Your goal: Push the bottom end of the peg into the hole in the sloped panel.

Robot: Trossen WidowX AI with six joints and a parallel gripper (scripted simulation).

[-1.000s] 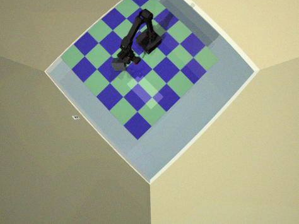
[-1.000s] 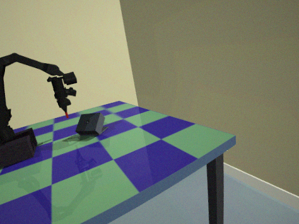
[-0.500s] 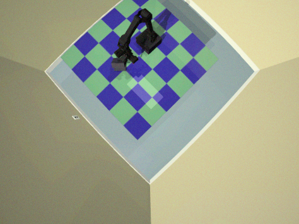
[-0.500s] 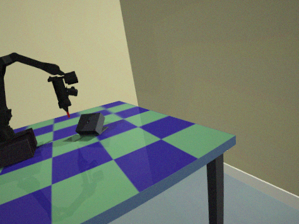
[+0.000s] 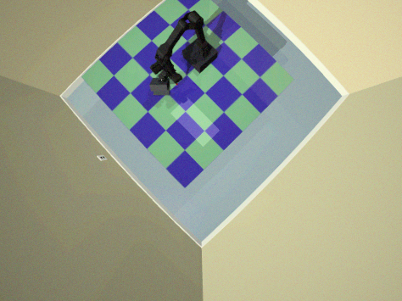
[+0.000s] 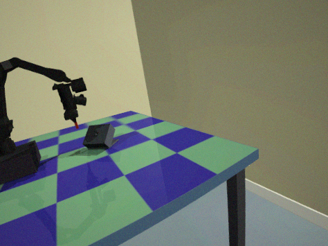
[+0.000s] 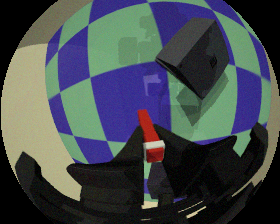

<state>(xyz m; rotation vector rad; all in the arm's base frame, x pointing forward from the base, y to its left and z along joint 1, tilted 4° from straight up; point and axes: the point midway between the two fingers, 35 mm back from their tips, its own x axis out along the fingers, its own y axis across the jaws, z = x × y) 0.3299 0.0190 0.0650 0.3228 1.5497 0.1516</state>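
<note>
Right now my gripper tip is 100 mm to the left of the grey sloped panel, 90 mm short of it and 90 mm above it. The rest, counted from my gripper tip: red peg: 20 mm above, 10 mm to the right.
</note>
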